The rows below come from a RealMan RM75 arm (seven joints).
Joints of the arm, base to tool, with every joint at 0 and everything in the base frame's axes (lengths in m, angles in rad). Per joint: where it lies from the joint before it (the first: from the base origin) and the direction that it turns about. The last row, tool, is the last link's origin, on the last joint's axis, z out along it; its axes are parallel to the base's.
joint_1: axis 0 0 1 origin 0 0 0.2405
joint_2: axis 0 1 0 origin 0 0 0
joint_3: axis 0 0 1 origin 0 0 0.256
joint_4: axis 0 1 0 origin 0 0 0
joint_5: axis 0 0 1 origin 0 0 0.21
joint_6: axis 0 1 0 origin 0 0 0
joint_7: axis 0 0 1 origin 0 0 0.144
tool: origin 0 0 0
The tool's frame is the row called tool.
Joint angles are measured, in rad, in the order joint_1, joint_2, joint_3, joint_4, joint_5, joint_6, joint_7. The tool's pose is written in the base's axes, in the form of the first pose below.
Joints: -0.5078, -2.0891, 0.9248, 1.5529, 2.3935, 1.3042, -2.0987
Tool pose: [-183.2 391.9 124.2 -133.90 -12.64 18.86]
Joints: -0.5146, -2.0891, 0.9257, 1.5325, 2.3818, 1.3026, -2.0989
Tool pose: [-182.9 393.5 120.3 -134.96 -13.29 19.14]
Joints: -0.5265, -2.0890, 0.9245, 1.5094, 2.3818, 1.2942, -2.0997
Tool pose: [-182.8 396.8 117.3 -135.44 -13.66 19.49]
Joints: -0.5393, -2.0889, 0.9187, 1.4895, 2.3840, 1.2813, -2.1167
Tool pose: [-182.6 400.6 116.3 -135.52 -14.82 20.36]
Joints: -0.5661, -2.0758, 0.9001, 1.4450, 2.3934, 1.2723, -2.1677
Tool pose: [-185.7 407.6 118.0 -136.12 -17.08 23.47]
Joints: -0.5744, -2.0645, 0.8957, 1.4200, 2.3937, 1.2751, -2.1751
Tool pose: [-189.1 409.6 118.3 -136.75 -17.16 24.61]
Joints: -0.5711, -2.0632, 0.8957, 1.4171, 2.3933, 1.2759, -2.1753
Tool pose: [-191.1 409.0 118.1 -136.87 -17.13 24.95]
